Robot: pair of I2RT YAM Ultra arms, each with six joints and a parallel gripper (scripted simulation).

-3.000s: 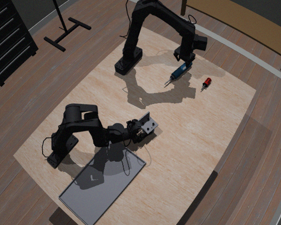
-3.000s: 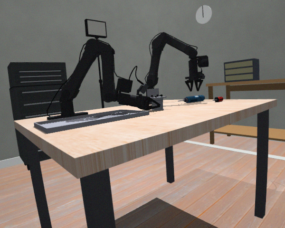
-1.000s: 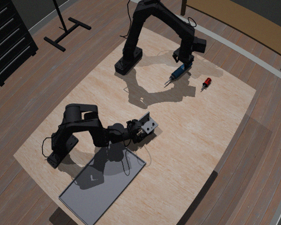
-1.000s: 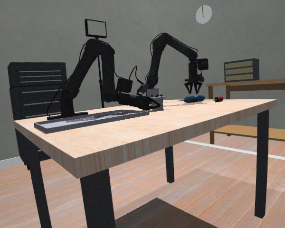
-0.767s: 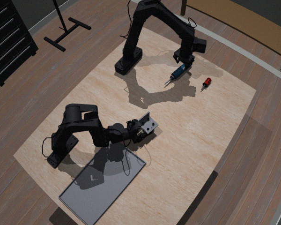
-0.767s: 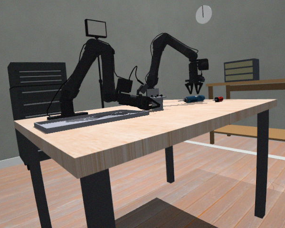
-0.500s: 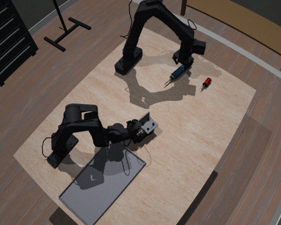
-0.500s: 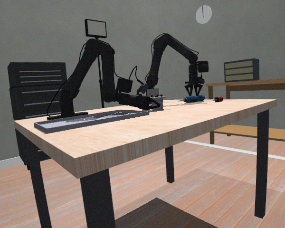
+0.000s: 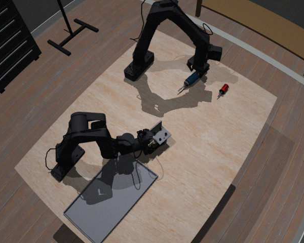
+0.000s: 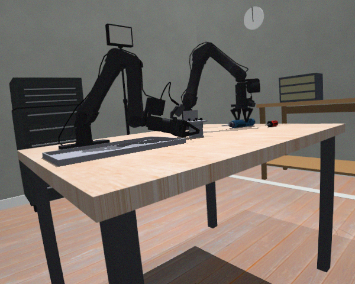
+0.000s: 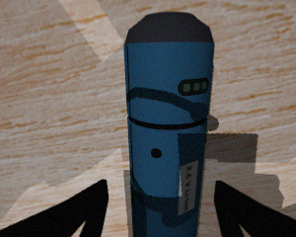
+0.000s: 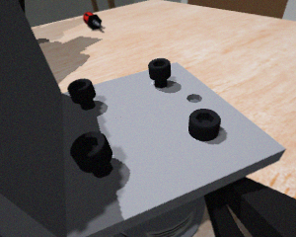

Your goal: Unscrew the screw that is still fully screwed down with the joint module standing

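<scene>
Now: the grey bracket 50 mm above my right hand. From my right hand the other things lie so: shallow grey tray 50 mm behind, 350 mm to the right, 20 mm below; small red-handled screwdriver 150 mm ahead, 410 mm to the left, 10 mm below.
</scene>
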